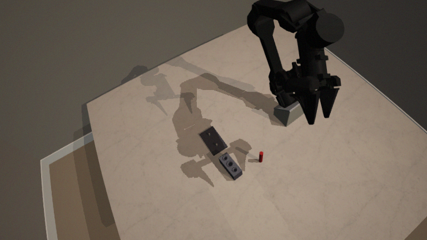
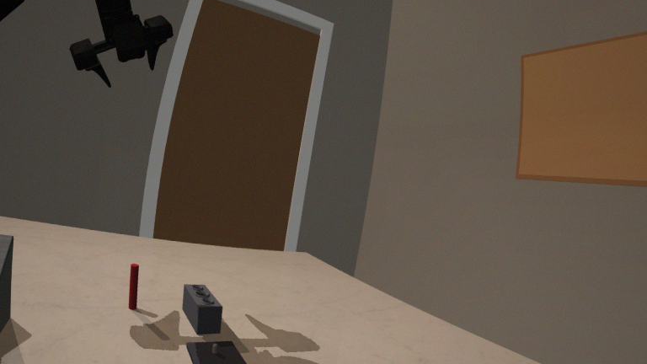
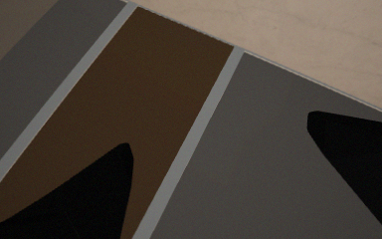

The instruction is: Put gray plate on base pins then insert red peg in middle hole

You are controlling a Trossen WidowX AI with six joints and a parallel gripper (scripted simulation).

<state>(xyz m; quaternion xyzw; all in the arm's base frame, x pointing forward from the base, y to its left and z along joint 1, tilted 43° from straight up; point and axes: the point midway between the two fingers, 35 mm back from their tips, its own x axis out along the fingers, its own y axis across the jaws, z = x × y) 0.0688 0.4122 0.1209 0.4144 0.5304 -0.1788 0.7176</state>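
My gripper tip is 370 mm above the gray plate, 200 mm short of it and 140 mm to the left of it. The rest, counted from my gripper tip: red peg: 370 mm below, 110 mm to the right, 80 mm ahead; then dark base: 400 mm below, 280 mm to the right, 210 mm ahead.
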